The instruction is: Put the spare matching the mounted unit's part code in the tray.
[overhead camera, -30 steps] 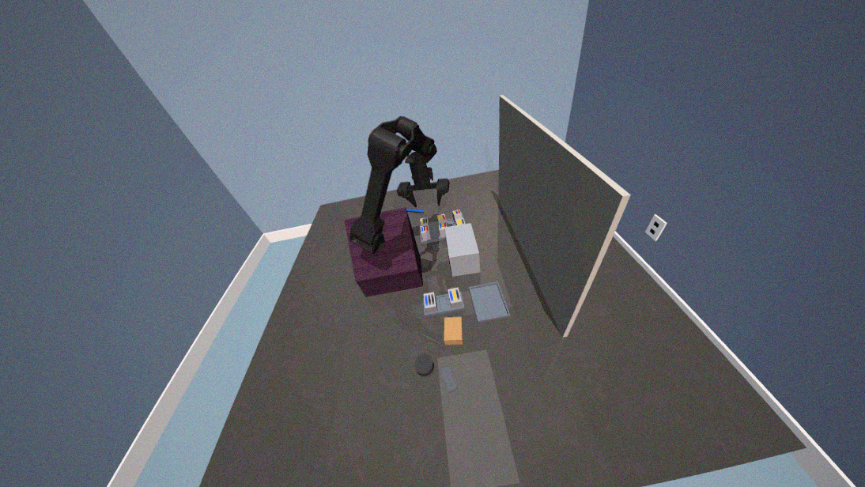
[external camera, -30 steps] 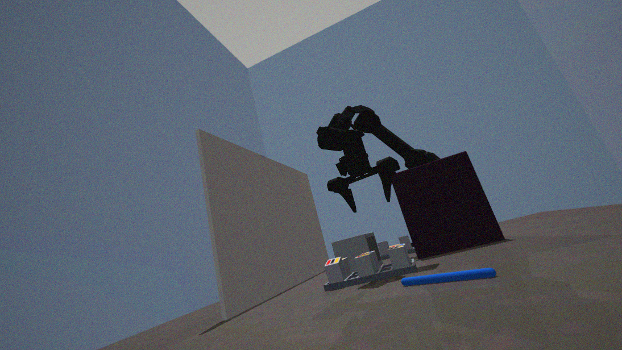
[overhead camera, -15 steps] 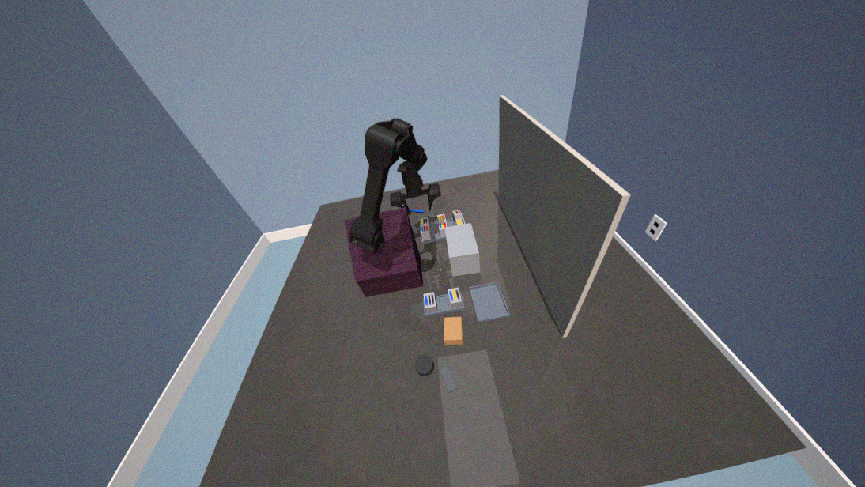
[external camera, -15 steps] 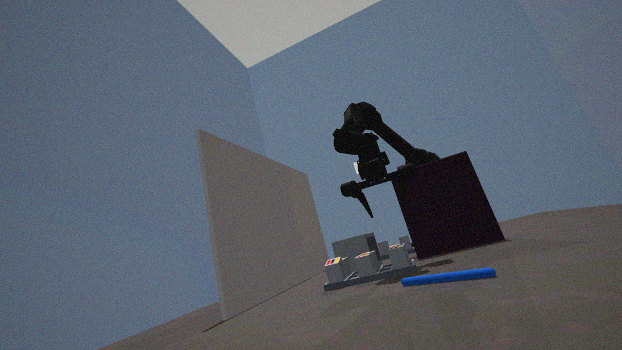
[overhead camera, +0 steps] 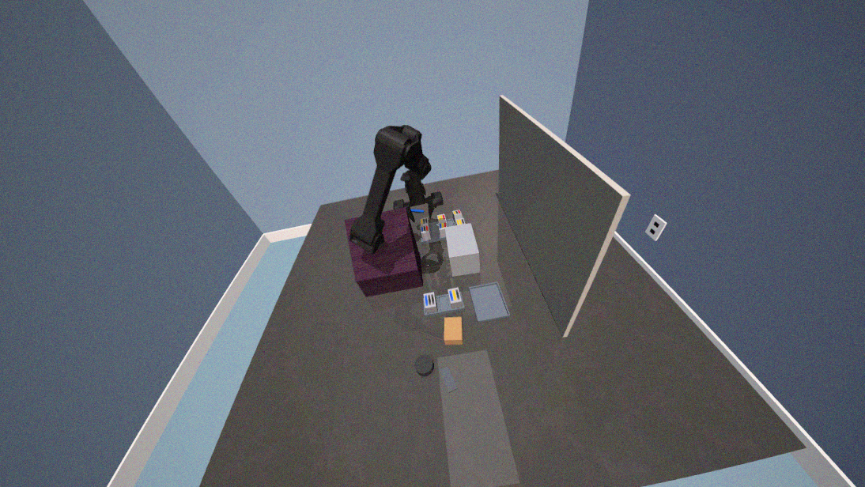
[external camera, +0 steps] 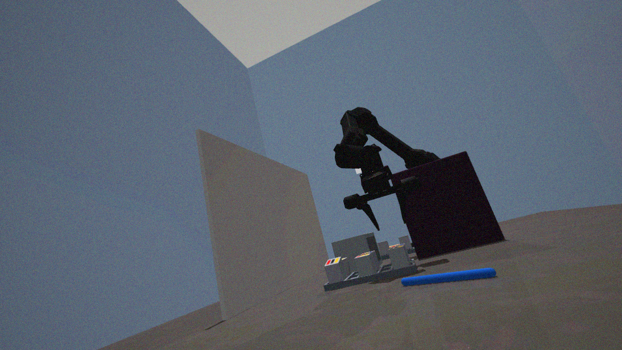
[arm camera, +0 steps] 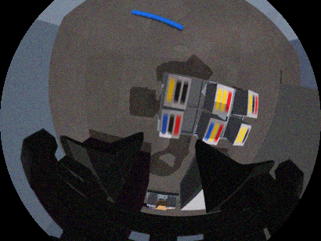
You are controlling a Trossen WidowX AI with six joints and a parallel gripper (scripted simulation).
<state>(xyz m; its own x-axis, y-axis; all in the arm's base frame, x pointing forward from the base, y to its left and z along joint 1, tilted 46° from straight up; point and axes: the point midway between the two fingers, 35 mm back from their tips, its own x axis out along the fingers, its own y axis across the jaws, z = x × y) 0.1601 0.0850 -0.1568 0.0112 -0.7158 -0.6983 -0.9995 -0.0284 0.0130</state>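
My gripper tip is 60 mm above the grey spare block. Round my gripper tip: grey tray: 170 mm ahead, 360 mm to the right, 90 mm below; mounted unit: 130 mm ahead, 150 mm to the right, 50 mm below; blue rod: 60 mm behind, 220 mm to the left, 90 mm below.
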